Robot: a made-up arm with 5 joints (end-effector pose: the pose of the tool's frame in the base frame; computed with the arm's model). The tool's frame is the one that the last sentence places.
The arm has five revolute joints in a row. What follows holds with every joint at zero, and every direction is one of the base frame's. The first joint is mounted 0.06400 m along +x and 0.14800 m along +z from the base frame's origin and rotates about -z. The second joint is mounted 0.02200 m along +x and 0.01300 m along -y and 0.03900 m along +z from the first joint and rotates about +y. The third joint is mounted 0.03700 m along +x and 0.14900 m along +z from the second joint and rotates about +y. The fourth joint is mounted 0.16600 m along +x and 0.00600 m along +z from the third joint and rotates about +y. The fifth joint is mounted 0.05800 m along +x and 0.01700 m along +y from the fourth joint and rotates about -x. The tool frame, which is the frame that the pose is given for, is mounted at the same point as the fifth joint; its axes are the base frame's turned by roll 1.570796, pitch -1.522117 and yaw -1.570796 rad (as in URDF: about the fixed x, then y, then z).
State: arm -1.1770 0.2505 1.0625 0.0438 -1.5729
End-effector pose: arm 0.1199 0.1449 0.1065 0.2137 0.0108 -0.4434
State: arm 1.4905 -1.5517 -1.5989 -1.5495 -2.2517
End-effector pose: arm 0.0445 0.2923 0.1613 -0.0092 -0.0082 2.4923
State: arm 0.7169 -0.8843 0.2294 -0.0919 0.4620
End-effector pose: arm 0.1426 -0.0632 0.4553 -2.7322 -0.7370 1.8514
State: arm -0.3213 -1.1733 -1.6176 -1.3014 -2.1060
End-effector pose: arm -0.2150 -0.0886 0.2830 -0.5373 -0.3261 -1.7429
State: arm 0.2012 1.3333 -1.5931 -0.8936 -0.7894
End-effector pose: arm 0.4155 -0.0676 0.2876 2.8232 -0.2746 -2.4603
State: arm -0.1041 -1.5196 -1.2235 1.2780 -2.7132
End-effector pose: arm -0.2090 -0.0245 0.3481 3.1023 0.0981 -0.2775
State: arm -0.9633 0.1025 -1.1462 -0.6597 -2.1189
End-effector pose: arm 0.1433 0.1211 0.5354 -3.0317 -0.0744 -0.0148
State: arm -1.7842 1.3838 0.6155 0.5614 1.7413
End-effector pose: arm 0.0467 0.0610 -0.0070 0.9865 -0.1018 -2.8611
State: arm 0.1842 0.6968 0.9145 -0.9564 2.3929
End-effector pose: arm 0.2528 -0.0311 0.0761 -0.7501 0.5872 1.9231
